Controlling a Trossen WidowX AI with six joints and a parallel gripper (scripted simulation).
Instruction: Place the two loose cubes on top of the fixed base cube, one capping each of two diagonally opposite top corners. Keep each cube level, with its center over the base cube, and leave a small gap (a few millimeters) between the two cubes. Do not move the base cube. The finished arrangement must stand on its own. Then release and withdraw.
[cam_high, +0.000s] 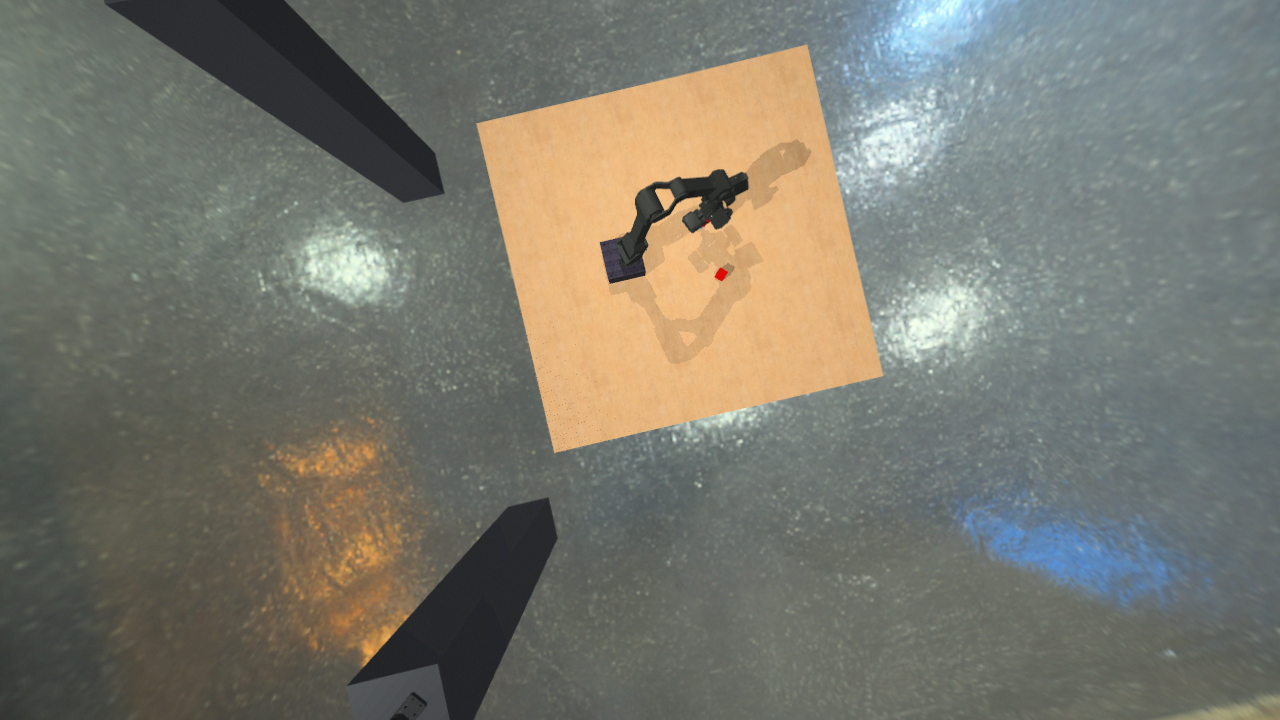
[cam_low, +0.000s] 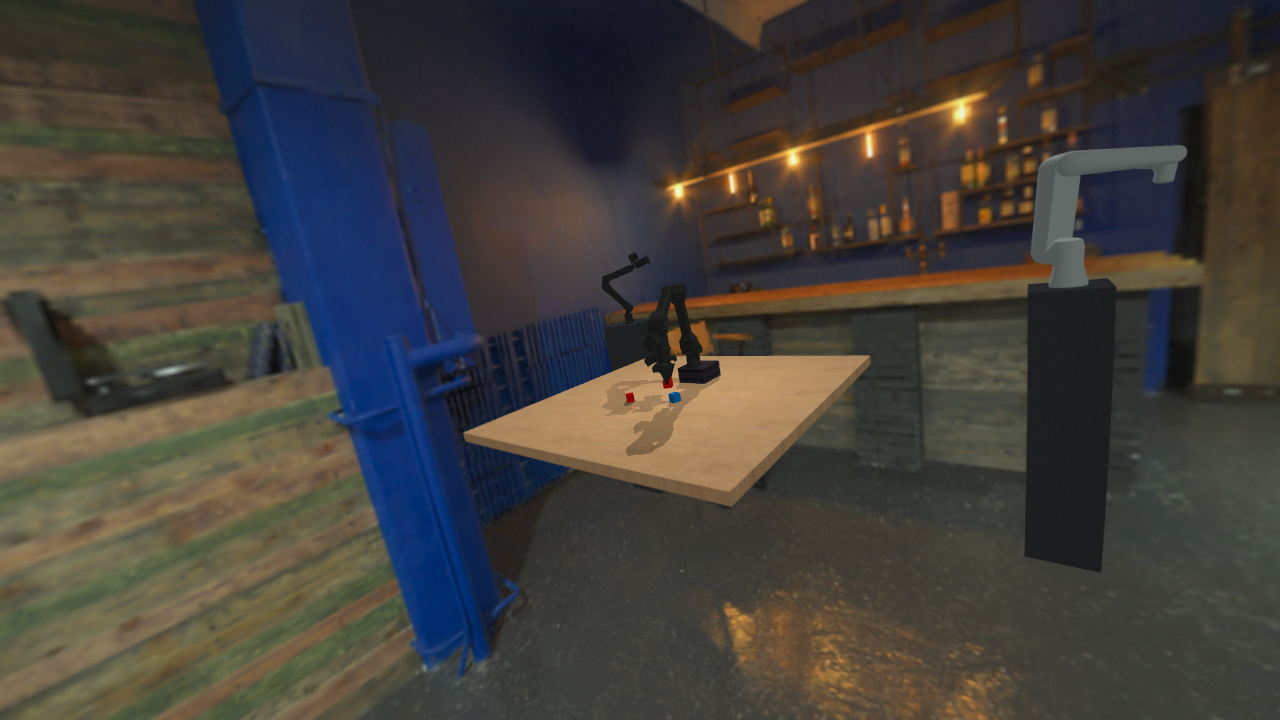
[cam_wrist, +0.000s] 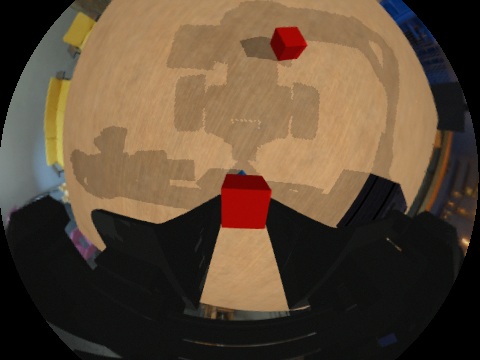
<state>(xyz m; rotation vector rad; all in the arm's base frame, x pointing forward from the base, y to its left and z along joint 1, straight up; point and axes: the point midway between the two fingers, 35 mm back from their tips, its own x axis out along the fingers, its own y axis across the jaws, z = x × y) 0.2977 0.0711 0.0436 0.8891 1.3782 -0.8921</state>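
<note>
The blue base cube is 60 mm below my gripper tip, 20 mm to the left of it and 10 mm behind it.
</note>
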